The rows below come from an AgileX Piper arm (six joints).
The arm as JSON. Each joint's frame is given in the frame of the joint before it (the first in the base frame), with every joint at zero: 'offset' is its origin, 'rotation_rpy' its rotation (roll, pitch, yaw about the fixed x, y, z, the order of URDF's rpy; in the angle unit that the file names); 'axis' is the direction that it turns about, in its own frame. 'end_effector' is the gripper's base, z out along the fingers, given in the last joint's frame.
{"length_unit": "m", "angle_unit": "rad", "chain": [
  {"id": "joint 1", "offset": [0.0, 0.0, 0.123], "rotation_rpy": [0.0, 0.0, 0.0], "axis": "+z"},
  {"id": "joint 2", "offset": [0.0, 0.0, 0.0], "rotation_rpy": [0.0, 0.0, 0.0], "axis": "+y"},
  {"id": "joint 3", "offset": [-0.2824, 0.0, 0.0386], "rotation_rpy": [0.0, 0.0, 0.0], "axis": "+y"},
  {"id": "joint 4", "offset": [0.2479, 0.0, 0.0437], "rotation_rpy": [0.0, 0.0, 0.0], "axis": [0.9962, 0.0, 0.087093]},
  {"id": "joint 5", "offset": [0.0, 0.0, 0.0], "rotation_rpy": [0.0, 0.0, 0.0], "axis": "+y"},
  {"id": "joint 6", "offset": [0.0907, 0.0, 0.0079], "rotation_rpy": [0.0, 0.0, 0.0], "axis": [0.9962, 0.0, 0.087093]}
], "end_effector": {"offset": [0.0, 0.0, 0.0], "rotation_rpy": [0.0, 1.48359, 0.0]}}
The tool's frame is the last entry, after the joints.
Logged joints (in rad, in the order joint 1, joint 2, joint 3, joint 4, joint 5, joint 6), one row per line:
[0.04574 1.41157 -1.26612 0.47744 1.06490 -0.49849]
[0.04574 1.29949 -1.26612 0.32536 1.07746 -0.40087]
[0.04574 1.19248 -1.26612 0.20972 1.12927 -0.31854]
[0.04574 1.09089 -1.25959 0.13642 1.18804 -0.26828]
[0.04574 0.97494 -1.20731 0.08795 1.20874 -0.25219]
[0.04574 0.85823 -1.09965 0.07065 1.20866 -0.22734]
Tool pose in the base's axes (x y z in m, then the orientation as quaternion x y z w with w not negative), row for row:
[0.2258 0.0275 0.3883 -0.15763 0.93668 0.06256 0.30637]
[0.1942 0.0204 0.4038 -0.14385 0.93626 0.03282 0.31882]
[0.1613 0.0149 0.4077 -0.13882 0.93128 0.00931 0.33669]
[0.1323 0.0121 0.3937 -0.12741 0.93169 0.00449 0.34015]
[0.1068 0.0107 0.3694 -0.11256 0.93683 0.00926 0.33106]
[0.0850 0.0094 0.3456 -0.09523 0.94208 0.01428 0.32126]
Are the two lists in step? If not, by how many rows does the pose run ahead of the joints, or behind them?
The pose runs 2 rows ahead of the joints: the pose in row i belongs to the joints in row i + 2.
